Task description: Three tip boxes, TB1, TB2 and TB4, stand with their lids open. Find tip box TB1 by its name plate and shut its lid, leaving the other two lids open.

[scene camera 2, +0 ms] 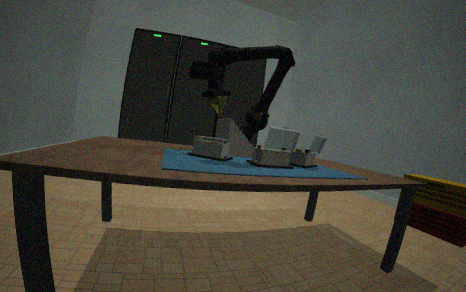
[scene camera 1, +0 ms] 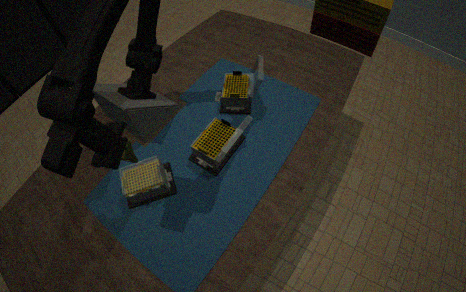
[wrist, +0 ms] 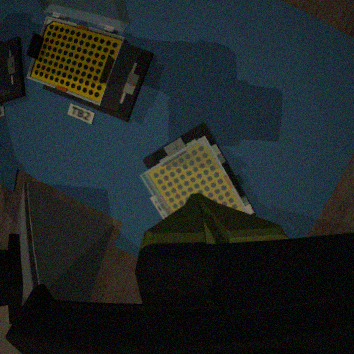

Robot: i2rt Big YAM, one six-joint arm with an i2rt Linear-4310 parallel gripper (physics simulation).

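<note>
A tip box stands at the mat's near left in scene camera 1, its clear lid lying down over the yellow rack; no name plate of it shows. The middle box has its lid upright, and a plate beside it reads TB2. The far box has its lid up; its plate is too small to read. My gripper is shut and empty, above and apart from the lidded box.
A blue mat lies under the boxes on the brown table. A grey wedge-shaped block stands by the arm's base, beside the mat. Dark cabinets stand behind the table.
</note>
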